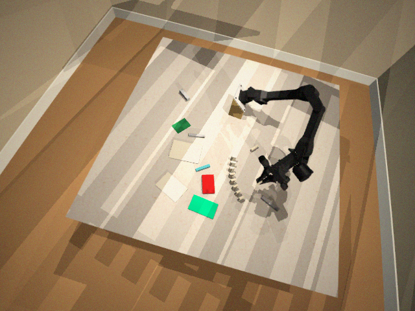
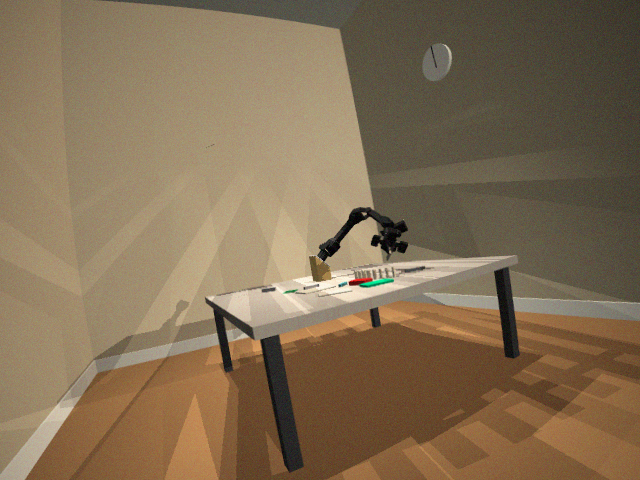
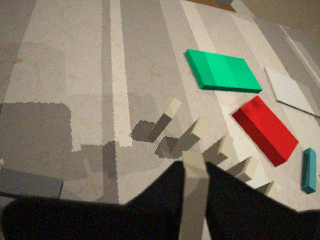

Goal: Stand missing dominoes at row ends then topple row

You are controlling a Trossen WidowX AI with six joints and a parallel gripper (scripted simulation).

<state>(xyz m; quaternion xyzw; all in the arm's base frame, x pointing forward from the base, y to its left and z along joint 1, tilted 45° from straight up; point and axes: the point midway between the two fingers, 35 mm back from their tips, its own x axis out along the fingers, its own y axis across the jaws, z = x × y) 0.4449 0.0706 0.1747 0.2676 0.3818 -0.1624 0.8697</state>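
The grey bar lies 100 mm to the left of my gripper tip, 100 mm below it and 60 mm ahead of it. The rest, counted from my gripper tip: red block 230 mm to the right, 100 mm below, 30 mm ahead; teal bar 280 mm to the right, 100 mm below, 50 mm behind; bright green card 230 mm to the right, 150 mm ahead, 100 mm below.
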